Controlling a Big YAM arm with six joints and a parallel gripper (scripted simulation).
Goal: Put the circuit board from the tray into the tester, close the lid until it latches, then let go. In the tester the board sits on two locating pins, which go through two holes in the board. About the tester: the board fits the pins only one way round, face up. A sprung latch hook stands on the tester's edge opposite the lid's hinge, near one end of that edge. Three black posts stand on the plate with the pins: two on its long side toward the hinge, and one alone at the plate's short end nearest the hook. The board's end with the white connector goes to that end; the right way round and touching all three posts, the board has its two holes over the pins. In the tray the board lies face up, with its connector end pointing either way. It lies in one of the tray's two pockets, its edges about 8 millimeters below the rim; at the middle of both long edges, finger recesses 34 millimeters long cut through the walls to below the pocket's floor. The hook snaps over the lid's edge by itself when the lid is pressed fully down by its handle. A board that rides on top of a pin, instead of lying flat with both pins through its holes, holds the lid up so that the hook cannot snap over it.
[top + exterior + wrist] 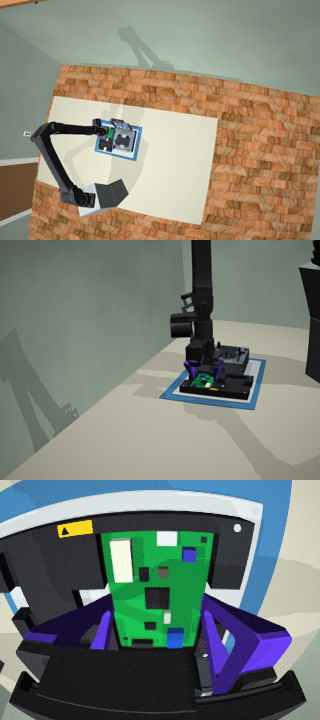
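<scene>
The green circuit board lies right at my hand. Also, from my hand: tester: 4 cm behind, 13 cm to the right, 9 cm above; tester lid: 5 cm ahead, 18 cm to the right, 16 cm above; tester plate: 7 cm behind, 15 cm to the right, 5 cm above.
</scene>
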